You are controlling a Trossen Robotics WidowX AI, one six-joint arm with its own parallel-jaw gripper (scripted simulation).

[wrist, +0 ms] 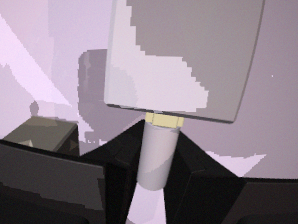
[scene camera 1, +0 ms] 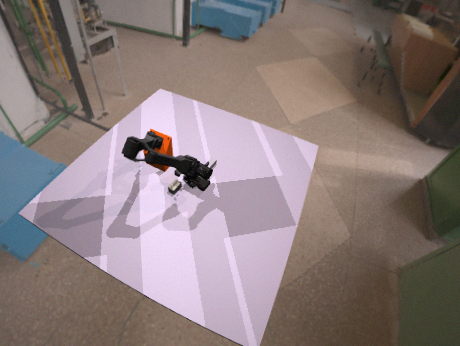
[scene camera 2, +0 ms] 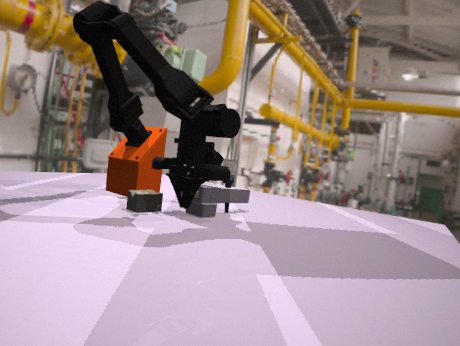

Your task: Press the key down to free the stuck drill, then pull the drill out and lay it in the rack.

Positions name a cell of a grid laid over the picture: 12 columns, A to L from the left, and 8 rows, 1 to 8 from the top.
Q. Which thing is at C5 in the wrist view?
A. A grey-tan box.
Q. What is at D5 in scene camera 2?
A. A grey-tan box.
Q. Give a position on a drill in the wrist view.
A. G6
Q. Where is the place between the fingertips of my gripper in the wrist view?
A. At G5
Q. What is my gripper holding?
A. A drill.
